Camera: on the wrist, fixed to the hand. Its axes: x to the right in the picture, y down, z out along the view.
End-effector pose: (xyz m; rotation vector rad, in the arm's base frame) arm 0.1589 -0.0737 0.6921 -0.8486 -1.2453 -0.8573
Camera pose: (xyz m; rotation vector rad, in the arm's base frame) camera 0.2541 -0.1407 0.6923 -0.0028 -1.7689 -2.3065
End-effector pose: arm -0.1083 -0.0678 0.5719 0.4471 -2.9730 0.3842
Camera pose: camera -0.1339 0.0060 0.6582 2.2699 -1.7854 -0.3256
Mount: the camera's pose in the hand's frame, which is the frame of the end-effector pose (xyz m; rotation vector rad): 0.0166 0.0560 -0.1007 -0.3571 -0.0741 -1.5364
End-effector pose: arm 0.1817 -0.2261 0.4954 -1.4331 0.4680 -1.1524
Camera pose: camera 0.1228 -0.3053 0.4337 2.1082 0.6908 2.1602
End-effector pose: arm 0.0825 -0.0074 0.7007 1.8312 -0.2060 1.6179
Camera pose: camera -0.0262 0.0129 0.7372 1.1161 0.6899 0.3628
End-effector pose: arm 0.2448 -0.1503 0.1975 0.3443 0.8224 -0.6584
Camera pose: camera 0.2334 -0.0624 0.1221 -0.7552 1.0261 -1.8789
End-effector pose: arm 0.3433 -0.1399 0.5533 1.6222 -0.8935 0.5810
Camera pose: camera 0.3170 -0.0507 0.6233 1.5022 0.3396 -0.6777
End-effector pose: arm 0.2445 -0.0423 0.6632 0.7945 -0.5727 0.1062
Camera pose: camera 0.2866 0.0656 0.6518 0.7078 0.0718 -1.3984
